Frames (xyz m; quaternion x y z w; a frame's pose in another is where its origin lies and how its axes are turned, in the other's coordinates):
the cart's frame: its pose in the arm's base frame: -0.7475 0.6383 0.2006 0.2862 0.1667 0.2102 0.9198
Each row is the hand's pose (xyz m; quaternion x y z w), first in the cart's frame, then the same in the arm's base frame.
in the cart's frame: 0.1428 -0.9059 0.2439 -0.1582 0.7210 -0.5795 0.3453
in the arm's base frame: -0.2572 -0.0816 -0.1761 -0.2949 0.8534 -0.2277 0.3645
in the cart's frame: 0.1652 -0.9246 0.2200 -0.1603 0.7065 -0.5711 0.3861
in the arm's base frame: -0.2428 -0.0739 -0.2101 -0.2807 0.8440 -0.2152 0.4033
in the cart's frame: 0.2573 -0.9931 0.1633 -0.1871 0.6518 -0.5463 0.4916
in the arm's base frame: -0.1682 -0.0548 -0.3124 -0.2595 0.7985 -0.1814 0.5119
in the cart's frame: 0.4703 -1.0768 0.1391 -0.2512 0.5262 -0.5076 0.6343
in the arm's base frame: 0.0282 -0.0037 -0.4209 -0.2448 0.6822 -0.1411 0.6743
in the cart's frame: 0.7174 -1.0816 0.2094 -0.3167 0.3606 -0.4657 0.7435
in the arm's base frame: 0.2711 0.0798 -0.4149 -0.2320 0.5224 -0.1161 0.8123
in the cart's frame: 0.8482 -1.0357 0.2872 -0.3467 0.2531 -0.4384 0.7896
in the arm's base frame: 0.4029 0.1417 -0.3512 -0.2192 0.4171 -0.1070 0.8755
